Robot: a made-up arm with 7 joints. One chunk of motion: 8 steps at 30 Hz.
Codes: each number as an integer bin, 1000 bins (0 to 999) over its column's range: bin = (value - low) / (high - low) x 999, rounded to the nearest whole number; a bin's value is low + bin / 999 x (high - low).
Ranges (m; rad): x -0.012..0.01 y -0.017..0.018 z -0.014..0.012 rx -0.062..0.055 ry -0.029..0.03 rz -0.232..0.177
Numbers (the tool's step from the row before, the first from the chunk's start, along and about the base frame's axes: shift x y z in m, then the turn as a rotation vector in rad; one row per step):
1: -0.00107 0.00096 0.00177 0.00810 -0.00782 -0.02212
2: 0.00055 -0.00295 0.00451 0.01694 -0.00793 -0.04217
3: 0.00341 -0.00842 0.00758 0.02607 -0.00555 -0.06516
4: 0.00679 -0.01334 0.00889 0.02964 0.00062 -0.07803
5: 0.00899 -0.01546 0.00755 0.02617 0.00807 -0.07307
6: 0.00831 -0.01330 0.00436 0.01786 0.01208 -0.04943
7: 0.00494 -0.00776 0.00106 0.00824 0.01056 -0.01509
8: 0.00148 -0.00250 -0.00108 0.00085 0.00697 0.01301
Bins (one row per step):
1: 496 513 606 599 359 513
2: 570 401 711 674 357 464
3: 700 245 829 752 397 408
4: 853 104 880 782 502 376
5: 953 44 828 753 628 388
6: 922 106 705 682 696 446
7: 769 264 579 600 670 530
8: 612 414 496 537 609 598

